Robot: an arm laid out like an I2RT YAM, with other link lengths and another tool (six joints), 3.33 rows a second.
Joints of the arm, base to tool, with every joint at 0 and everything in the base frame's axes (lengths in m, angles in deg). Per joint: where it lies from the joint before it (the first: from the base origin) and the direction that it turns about. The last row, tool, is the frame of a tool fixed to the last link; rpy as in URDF.
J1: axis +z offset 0 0 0.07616
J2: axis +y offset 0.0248 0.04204 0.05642
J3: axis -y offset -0.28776 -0.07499 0
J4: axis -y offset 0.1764 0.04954 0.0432
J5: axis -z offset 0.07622 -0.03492 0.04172
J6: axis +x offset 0.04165 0 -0.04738
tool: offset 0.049 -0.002 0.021 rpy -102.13 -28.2 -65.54
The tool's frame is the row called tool.
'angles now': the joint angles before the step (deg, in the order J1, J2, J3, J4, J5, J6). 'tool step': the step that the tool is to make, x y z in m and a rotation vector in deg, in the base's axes. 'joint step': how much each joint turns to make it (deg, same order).
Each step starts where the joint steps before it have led.
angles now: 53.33, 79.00, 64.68, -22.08, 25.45, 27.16
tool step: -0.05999, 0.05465, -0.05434, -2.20, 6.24, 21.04
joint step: 13.56, 2.02, -11.39, 8.91, -8.53, -1.42
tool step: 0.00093, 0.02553, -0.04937, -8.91, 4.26, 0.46
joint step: 1.96, 10.55, 0.02, 0.22, 0.61, 1.55
